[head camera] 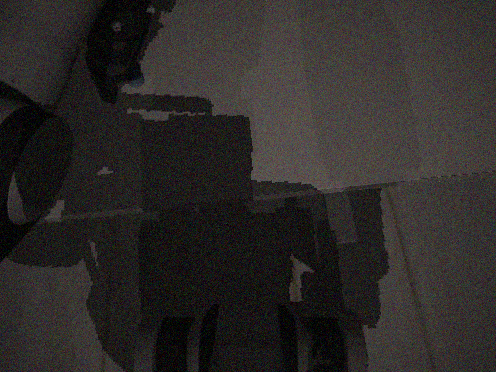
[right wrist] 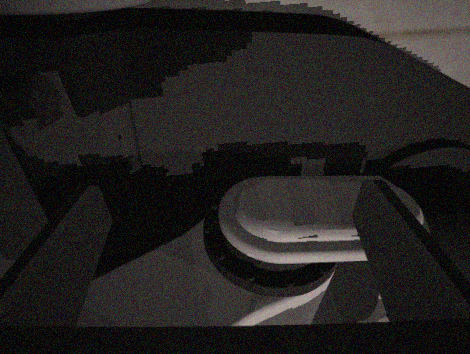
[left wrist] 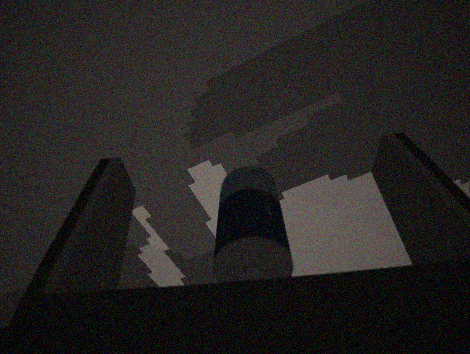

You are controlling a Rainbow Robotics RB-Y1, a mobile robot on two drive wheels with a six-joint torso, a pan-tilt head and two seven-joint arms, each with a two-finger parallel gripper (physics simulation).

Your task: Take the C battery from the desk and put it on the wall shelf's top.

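Places are measured from the robot's base along level axes (x back, y right, z up), in metres.
Pixels of known places: left gripper, fingertip midpoint: [head camera: 122, 71] [left wrist: 252, 163]; right gripper, fingertip midpoint: [right wrist: 231, 200].
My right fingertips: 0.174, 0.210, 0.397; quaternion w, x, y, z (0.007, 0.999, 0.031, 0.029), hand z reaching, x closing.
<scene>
Behind a point stands the place of what it marks, as x, y, z.
The C battery [left wrist: 253, 217] {-0.439, -0.190, 0.758} is a short cylinder with a dark blue band and grey ends. In the left wrist view it shows low, between the two fingers and apart from both. In the head view a small bluish part of the battery [head camera: 137, 78] {-0.425, -0.169, 0.741} shows beside the dark gripper at the upper left; the rest is hidden. My left gripper [left wrist: 252, 163] {-0.442, -0.197, 0.733} is open and empty around the battery's line of view. My right gripper [right wrist: 231, 200] {0.174, 0.210, 0.397} is open and empty, away from the desk's objects. The desk [head camera: 350, 100] {-0.396, 0.162, 0.721} fills the upper head view. The wall shelf cannot be made out.
The picture is very dark, with jagged shadows over the desk. The desk's front edge crosses the head view, with the robot's own body below it. A pale rounded part of the robot [right wrist: 300, 205] {0.250, 0.099, 0.285} shows behind the right fingers.
</scene>
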